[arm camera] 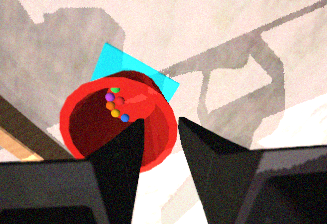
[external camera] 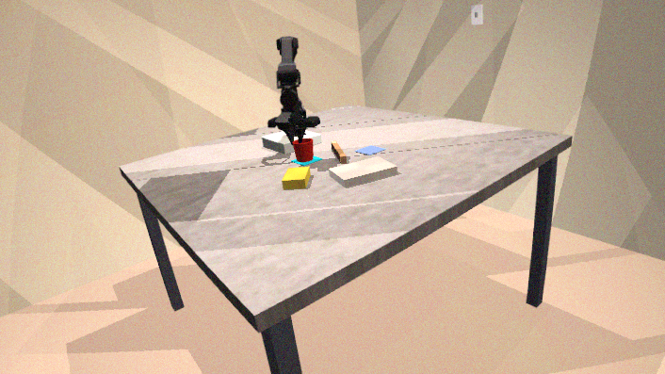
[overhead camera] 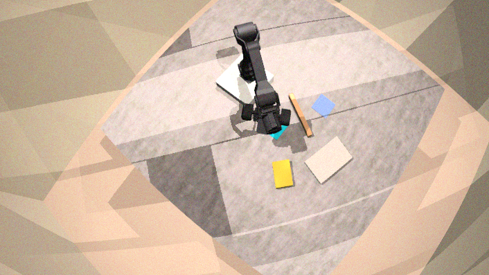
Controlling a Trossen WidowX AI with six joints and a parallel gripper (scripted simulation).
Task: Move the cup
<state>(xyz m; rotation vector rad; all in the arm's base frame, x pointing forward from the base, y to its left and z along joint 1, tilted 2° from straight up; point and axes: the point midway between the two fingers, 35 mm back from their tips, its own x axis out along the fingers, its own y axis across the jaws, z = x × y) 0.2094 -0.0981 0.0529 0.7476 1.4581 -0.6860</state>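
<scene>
Right now the red cup is 2 cm ahead of my gripper tip, 1 cm to the left of it and 2 cm below it. Also, from my gripper tip: yellow block 20 cm ahead, 10 cm to the right, 4 cm below; then wooden stick 7 cm ahead, 13 cm to the left, 5 cm below; then cyan pad 3 cm ahead, 2 cm to the left, 7 cm below.
</scene>
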